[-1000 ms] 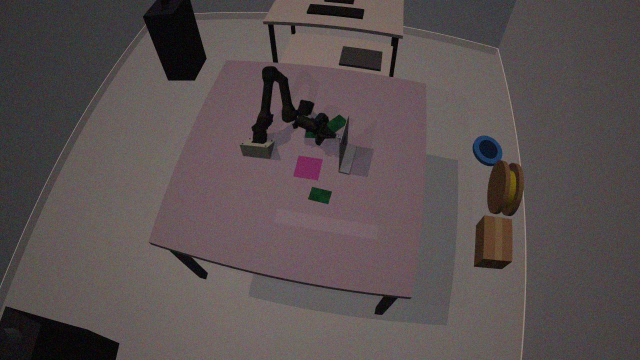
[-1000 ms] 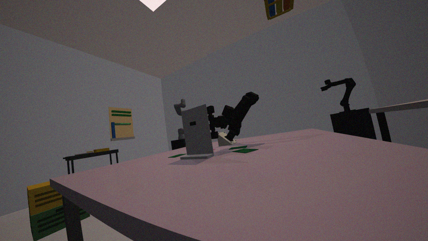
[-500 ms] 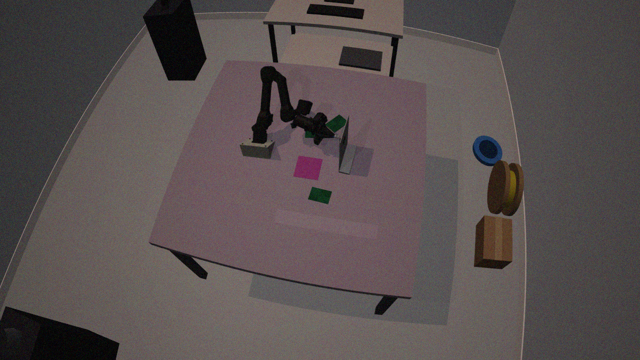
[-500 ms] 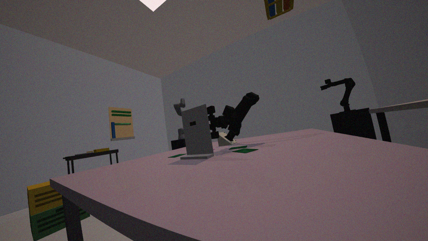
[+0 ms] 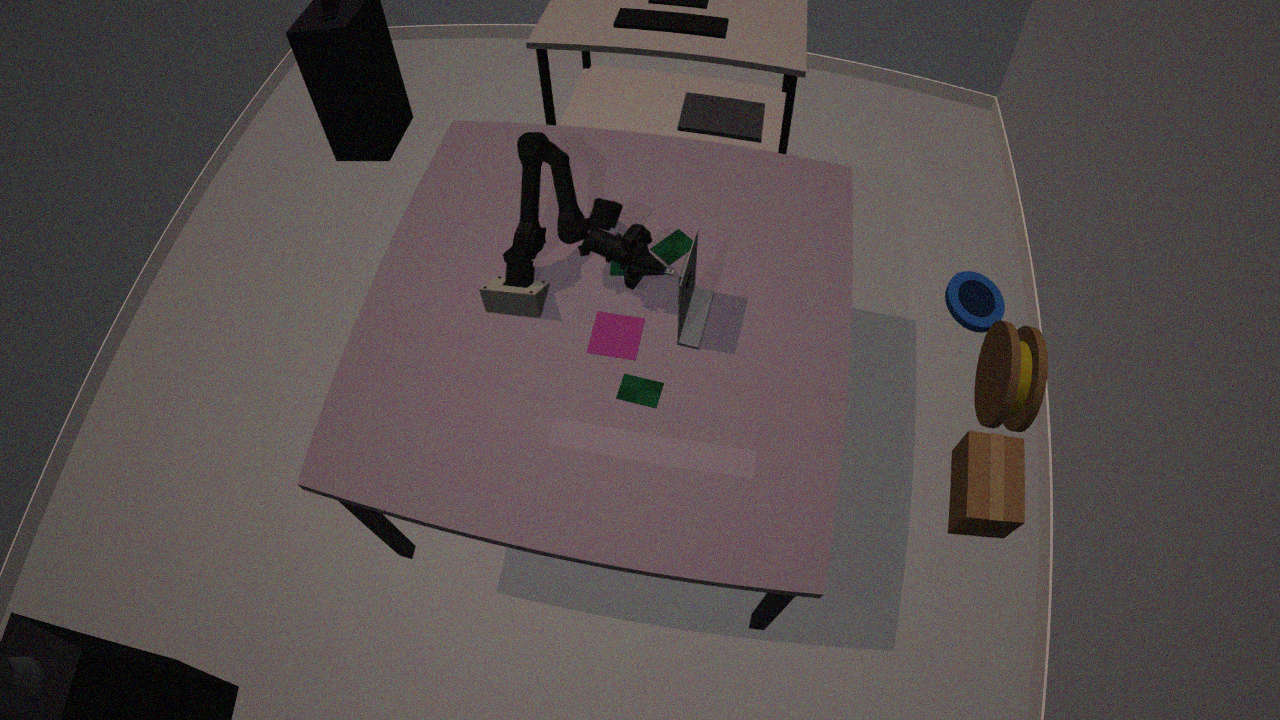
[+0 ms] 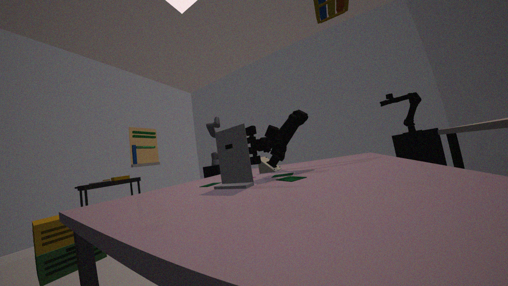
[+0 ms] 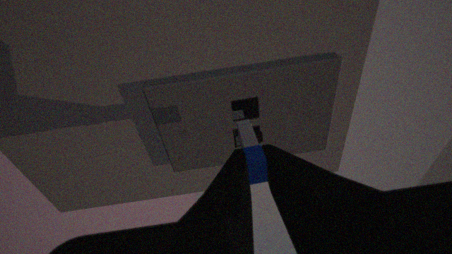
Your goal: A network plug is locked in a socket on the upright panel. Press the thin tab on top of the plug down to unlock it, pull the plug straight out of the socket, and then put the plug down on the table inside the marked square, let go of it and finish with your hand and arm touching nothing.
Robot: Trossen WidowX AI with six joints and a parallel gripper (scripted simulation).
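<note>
Now: the magenta marked square 110 mm behind my gripper tip, 90 mm to the right of it and 170 mm below it. Also, from my gripper tip: panel 60 mm ahead, 10 mm to the right, 60 mm below; then network plug 10 mm ahead.
</note>
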